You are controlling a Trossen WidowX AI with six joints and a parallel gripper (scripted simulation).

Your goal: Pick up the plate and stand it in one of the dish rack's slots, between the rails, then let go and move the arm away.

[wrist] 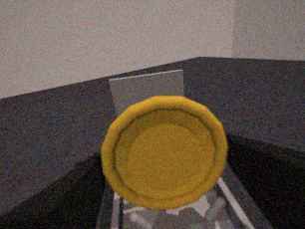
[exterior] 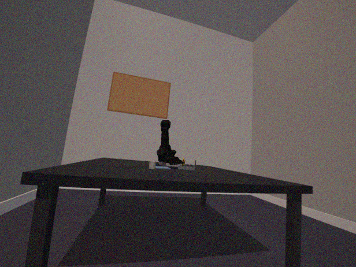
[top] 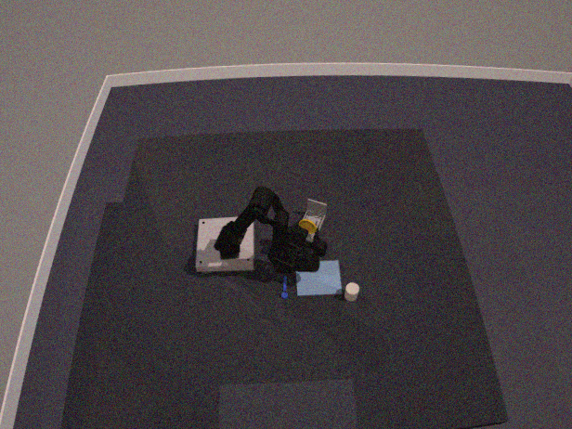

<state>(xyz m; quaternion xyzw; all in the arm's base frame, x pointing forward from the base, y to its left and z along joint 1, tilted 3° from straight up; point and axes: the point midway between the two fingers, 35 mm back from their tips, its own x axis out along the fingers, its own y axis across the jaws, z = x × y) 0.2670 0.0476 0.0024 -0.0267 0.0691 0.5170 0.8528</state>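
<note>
The yellow plate is 10 mm to the right of my gripper tip. Round my gripper tip: light blue mat 10 mm ahead, 190 mm to the right, 50 mm below; blue spoon 100 mm behind, 230 mm to the right, 50 mm below; grey dish rack 10 mm ahead, 20 mm to the left, 30 mm below.
</note>
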